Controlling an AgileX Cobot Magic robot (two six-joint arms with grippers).
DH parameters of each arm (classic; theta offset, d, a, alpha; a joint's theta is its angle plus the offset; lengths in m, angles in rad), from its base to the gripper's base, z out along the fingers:
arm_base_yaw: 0 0.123 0 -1.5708
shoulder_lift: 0.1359 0 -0.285 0
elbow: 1.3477 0 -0.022 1.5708
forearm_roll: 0 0.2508 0 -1.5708
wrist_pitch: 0 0 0.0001 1.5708
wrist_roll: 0 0.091 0 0
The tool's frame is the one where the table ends.
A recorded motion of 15 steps. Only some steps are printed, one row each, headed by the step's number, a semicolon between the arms.
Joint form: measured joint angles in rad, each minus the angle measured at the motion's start. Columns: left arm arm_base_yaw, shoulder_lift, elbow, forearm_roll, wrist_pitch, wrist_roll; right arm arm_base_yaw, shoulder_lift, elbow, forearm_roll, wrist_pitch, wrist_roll.
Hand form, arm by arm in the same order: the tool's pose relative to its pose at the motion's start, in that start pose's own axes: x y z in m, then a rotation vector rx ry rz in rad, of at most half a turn. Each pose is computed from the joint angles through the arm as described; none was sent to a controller.
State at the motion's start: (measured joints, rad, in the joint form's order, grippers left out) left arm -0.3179 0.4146 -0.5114 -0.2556 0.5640 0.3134; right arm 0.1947 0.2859 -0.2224 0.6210 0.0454 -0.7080
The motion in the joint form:
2: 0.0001 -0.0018 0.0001 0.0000 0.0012 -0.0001; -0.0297 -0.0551 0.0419 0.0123 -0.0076 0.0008
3: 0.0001 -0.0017 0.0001 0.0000 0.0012 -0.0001; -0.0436 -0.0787 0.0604 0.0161 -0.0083 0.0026
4: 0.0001 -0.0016 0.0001 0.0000 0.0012 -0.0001; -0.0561 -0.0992 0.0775 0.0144 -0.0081 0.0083
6: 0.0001 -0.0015 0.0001 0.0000 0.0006 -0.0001; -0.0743 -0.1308 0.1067 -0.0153 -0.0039 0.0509
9: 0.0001 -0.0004 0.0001 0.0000 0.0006 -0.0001; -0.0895 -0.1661 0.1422 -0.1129 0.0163 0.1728
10: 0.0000 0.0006 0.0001 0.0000 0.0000 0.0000; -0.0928 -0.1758 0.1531 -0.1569 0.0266 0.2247
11: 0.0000 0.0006 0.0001 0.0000 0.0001 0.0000; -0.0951 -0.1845 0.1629 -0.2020 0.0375 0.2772
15: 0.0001 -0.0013 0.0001 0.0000 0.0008 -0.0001; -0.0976 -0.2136 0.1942 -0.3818 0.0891 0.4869
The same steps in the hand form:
2: 0.0001 -0.0001 -0.0003 0.0001 -0.0005 0.0001; 0.0097 -0.0016 -0.0063 0.0352 -0.0169 0.0129
3: 0.0001 -0.0001 -0.0003 0.0001 -0.0004 0.0001; 0.0143 -0.0021 -0.0088 0.0498 -0.0216 0.0183
4: 0.0001 -0.0001 -0.0003 0.0001 -0.0003 0.0001; 0.0187 -0.0024 -0.0108 0.0624 -0.0239 0.0221
6: 0.0001 0.0000 -0.0003 0.0000 -0.0008 0.0001; 0.0269 -0.0026 -0.0135 0.0788 -0.0215 0.0350
9: 0.0001 0.0000 -0.0001 0.0001 0.0003 -0.0001; 0.0385 -0.0017 -0.0161 0.0862 -0.0020 0.0602
10: 0.0000 0.0000 0.0001 0.0001 0.0007 -0.0001; 0.0425 -0.0013 -0.0167 0.0866 0.0094 0.0688
11: 0.0000 0.0000 0.0001 0.0001 0.0008 -0.0001; 0.0463 -0.0009 -0.0172 0.0868 0.0215 0.0770
15: 0.0001 0.0000 -0.0002 0.0000 -0.0004 0.0000; 0.0602 0.0002 -0.0191 0.0895 0.0774 0.1105

